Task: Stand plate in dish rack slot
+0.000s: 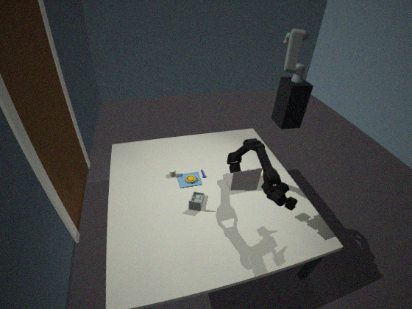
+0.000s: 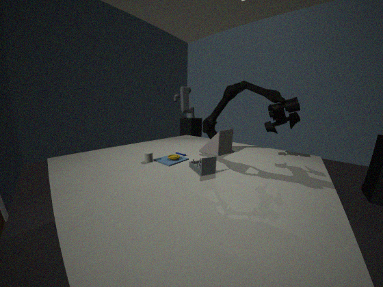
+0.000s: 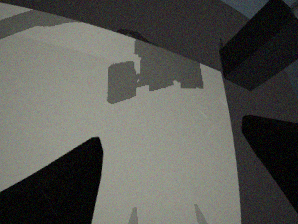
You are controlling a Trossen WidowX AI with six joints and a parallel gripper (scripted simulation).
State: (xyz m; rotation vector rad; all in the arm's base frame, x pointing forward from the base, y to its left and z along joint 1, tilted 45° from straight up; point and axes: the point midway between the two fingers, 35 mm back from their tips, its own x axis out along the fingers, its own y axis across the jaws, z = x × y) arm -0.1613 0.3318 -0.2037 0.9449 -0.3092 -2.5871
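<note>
The plate lies 480 mm ahead of my gripper tip, 460 mm to the right of it and 160 mm below it. The rest, counted from my gripper tip: blue mat (490 mm ahead, 460 mm to the right, 180 mm below); then grey dish rack (470 mm ahead, 260 mm to the right, 160 mm below).
</note>
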